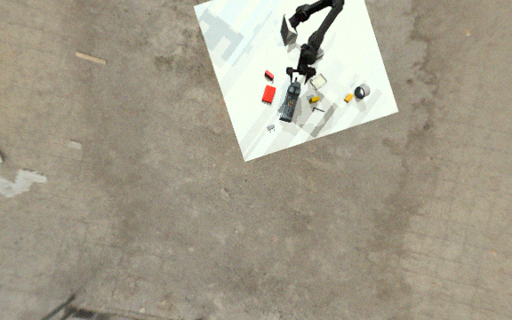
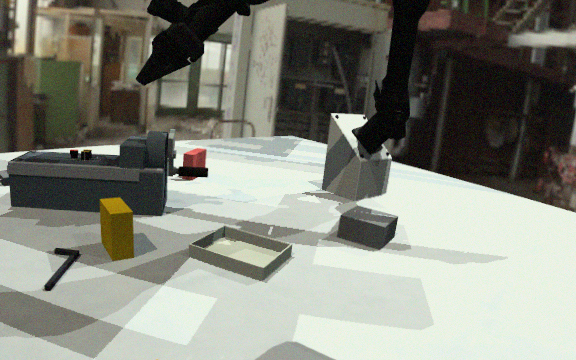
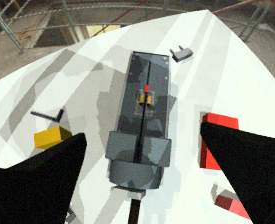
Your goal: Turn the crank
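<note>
My gripper tip is 14 cm above the dark crank handle, 8 cm past it and 6 cm to the right of it. Also, from my gripper tip: flat red block 19 cm below, 16 cm to the right, 9 cm behind; then red pointer 12 cm below, 8 cm ahead, 7 cm to the right; then yellow block 17 cm below, 14 cm to the left, 12 cm ahead.
</note>
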